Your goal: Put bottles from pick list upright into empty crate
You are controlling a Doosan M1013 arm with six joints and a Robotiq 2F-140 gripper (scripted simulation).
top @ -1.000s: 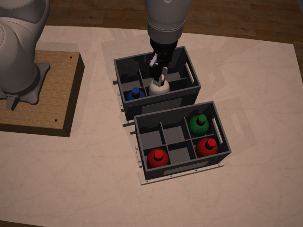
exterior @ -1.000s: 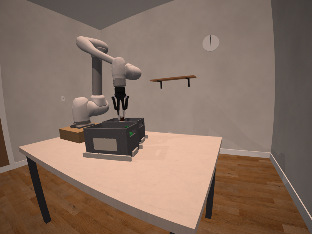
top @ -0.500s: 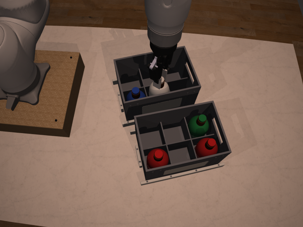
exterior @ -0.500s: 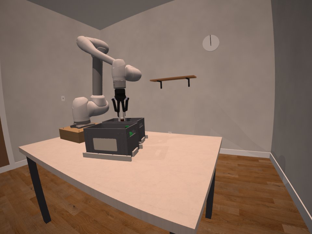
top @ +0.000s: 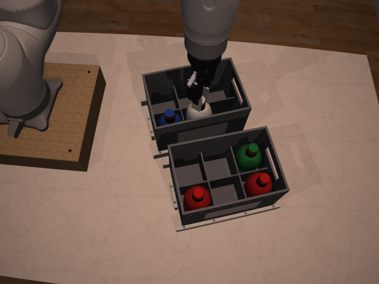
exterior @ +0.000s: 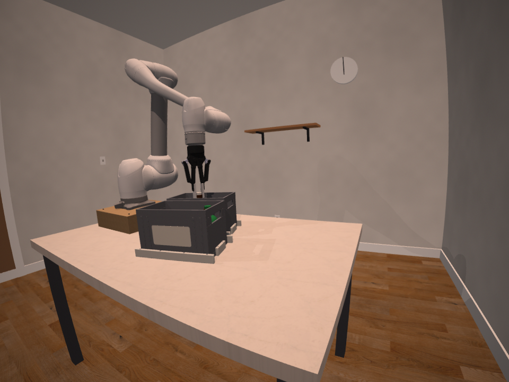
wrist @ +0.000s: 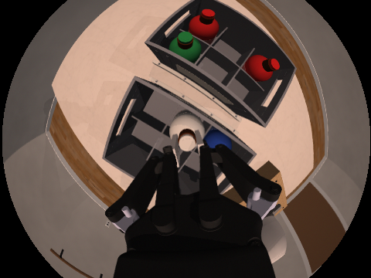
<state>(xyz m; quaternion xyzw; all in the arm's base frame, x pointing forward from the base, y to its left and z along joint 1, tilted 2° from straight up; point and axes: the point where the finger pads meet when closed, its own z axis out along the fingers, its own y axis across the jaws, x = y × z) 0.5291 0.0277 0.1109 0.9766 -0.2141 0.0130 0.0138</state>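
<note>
My hand is 8 cm above the white bottle. Round my hand: blue bottle (11 cm below, 8 cm behind, 4 cm to the right); then green bottle (16 cm ahead, 11 cm to the right, 11 cm below); then pick list (20 cm below, 17 cm to the left, 8 cm behind).
</note>
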